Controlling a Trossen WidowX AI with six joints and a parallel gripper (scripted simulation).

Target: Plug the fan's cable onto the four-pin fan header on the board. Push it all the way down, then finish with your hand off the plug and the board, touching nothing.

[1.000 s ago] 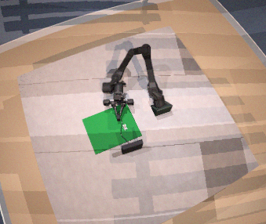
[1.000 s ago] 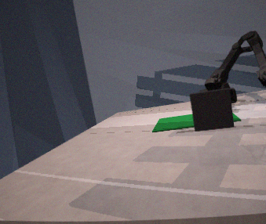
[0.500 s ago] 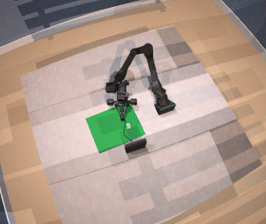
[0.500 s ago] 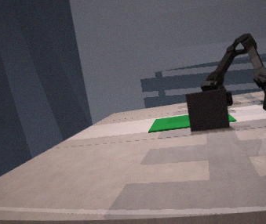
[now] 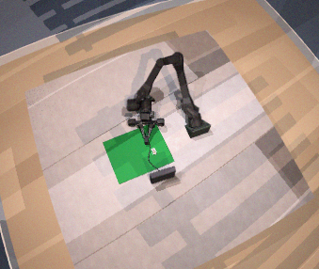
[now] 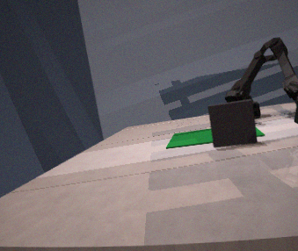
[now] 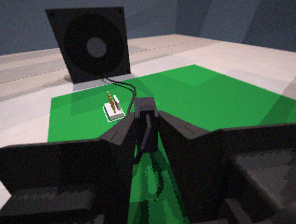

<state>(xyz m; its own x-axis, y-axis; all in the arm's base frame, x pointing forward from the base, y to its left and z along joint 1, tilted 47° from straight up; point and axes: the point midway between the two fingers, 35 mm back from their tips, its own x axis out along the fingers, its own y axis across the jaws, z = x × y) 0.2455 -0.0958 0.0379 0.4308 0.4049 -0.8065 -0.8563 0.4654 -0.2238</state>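
Right now the dark plug is 1 cm below my gripper tip. Also, from my gripper tip: black fan (3 cm ahead, 20 cm to the left, 2 cm above); then green board (7 cm ahead, 3 cm to the left, 5 cm below); then four-pin header (1 cm behind, 7 cm to the left, 4 cm below).
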